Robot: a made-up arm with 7 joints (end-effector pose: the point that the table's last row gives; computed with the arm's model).
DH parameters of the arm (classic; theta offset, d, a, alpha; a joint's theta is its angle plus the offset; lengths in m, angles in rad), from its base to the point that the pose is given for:
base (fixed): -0.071 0 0 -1.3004
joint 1: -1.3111 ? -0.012 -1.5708
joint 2: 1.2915 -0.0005 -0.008 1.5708
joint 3: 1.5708 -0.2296 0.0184 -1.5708
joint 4: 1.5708 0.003 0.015 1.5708
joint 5: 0 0.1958 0 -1.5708
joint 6: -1.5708 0 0.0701 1.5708
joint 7: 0 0.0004 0 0
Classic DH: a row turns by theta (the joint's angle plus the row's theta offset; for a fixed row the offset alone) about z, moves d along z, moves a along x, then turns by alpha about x.
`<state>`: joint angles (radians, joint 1 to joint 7).
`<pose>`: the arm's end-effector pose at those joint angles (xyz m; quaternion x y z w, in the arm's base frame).
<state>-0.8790 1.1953 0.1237 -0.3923 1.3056 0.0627 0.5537</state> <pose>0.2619 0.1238 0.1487 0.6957 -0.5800 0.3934 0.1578</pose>
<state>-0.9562 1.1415 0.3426 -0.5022 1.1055 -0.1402 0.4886</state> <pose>0.2060 0.1170 0.1841 0.6194 -0.6523 0.3984 0.1793</pose>
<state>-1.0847 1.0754 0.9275 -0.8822 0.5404 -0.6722 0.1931</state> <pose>0.0372 0.0962 0.1554 -0.5285 0.7912 -0.3071 0.0179</pose>
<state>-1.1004 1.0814 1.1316 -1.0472 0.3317 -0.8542 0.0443</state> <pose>0.0015 0.0800 0.1077 -0.5616 0.7720 -0.2538 0.1555</pose>
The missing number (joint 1, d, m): 0.034
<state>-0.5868 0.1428 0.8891 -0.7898 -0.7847 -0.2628 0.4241</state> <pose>0.1499 0.1964 0.0178 -0.3086 -0.6471 0.2815 0.6377</pose>
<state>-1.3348 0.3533 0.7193 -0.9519 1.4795 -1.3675 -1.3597</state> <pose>0.1402 0.0541 0.1222 0.9390 0.0242 0.2926 0.1791</pose>
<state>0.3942 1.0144 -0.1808 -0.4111 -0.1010 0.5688 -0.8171</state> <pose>0.1228 0.1877 -0.2551 0.2068 0.5450 -0.4521 0.6752</pose>
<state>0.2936 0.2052 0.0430 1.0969 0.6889 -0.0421 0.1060</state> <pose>-0.1348 0.1508 -0.4577 0.3342 0.6806 -0.1367 0.6375</pose>
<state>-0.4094 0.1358 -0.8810 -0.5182 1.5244 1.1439 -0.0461</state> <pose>0.2036 -0.0904 -0.1214 0.5533 -0.0840 0.1446 0.8160</pose>
